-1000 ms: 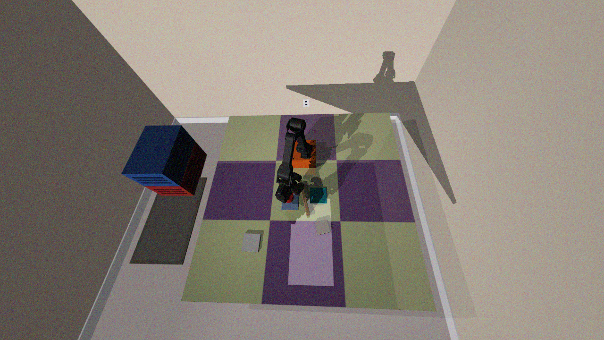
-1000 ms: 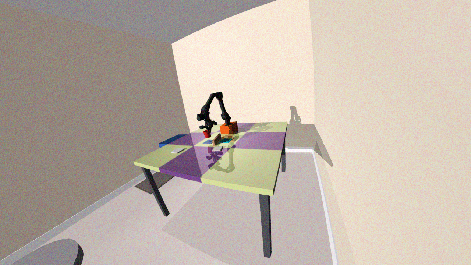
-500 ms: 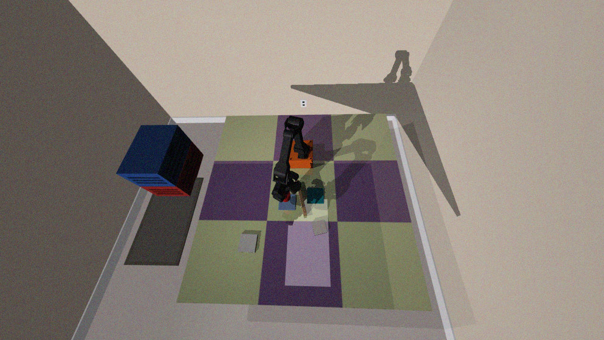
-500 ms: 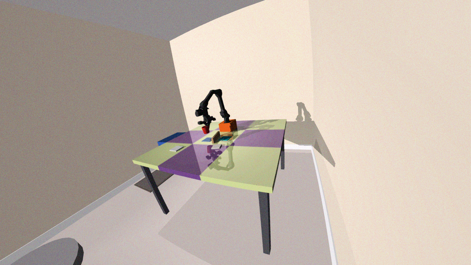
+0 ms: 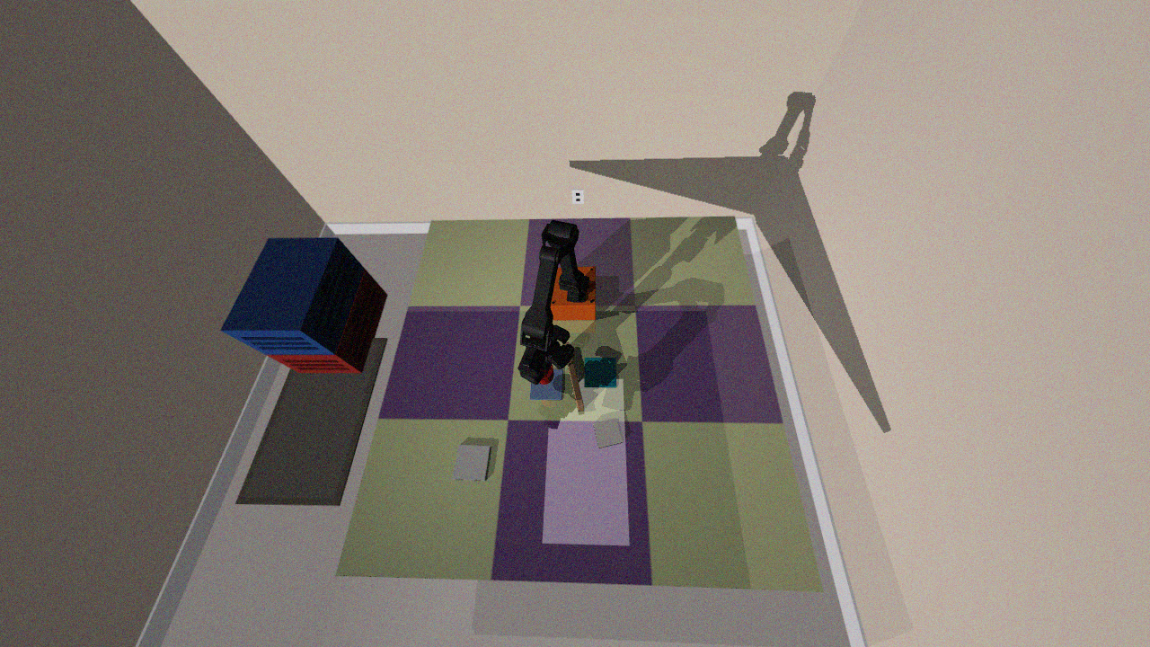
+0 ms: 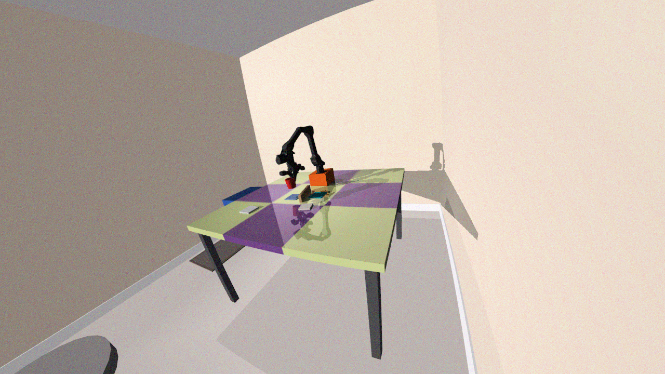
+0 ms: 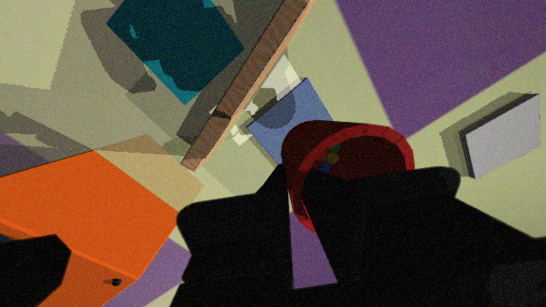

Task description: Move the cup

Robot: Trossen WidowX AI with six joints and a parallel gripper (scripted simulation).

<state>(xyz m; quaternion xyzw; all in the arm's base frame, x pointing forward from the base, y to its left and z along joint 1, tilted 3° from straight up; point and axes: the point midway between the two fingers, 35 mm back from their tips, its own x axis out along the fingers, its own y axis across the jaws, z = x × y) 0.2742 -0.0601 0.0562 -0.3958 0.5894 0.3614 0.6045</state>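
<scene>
My gripper tip is 160 mm to the right of the teal pad, 120 mm above it and 30 mm past it. The rest, counted from my gripper tip: red cup: 30 mm ahead, 20 mm to the right; then wooden barrier: 100 mm below, 70 mm to the left; then blue pad: 120 mm below, 30 mm ahead, 10 mm to the right.
</scene>
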